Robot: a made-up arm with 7 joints.
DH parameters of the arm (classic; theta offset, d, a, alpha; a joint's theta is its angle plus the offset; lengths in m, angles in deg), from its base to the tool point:
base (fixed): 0 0.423 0.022 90
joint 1: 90 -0.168 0.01 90
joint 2: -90 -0.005 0.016 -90
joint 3: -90 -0.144 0.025 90
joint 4: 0 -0.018 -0.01 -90
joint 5: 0 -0.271 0.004 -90
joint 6: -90 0.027 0.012 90
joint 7: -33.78 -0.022 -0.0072 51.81
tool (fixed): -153.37 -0.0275 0 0
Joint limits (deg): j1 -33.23..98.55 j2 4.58..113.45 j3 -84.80..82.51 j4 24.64..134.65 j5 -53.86..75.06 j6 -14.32..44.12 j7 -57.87..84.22
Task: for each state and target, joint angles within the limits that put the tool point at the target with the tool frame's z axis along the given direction. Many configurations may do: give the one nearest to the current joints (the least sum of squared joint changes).
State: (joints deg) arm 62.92 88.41 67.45 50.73 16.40 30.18 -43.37
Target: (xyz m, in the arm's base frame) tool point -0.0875 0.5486 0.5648 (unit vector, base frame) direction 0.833 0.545 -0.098
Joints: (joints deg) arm 38.94 86.80 58.37 29.88 45.02 25.05 -37.54
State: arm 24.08 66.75 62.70 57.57 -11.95 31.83 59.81
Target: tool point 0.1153 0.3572 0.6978 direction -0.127 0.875 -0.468
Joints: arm 11.55 77.95 57.64 80.86 -53.86 -2.28 47.81
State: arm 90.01 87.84 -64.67 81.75 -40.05 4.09 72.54
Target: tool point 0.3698 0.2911 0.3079 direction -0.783 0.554 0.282
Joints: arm 67.47 57.96 -84.80 48.73 -53.75 15.08 82.54
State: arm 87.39 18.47 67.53 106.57 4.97 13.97 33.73
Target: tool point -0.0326 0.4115 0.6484 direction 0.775 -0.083 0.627
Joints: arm 98.55 39.99 22.72 82.78 6.87 6.82 5.03
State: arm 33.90 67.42 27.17 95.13 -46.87 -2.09 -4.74
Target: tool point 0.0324 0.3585 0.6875 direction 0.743 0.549 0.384
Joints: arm 40.84 78.96 33.68 81.50 -2.06 -14.32 -12.88
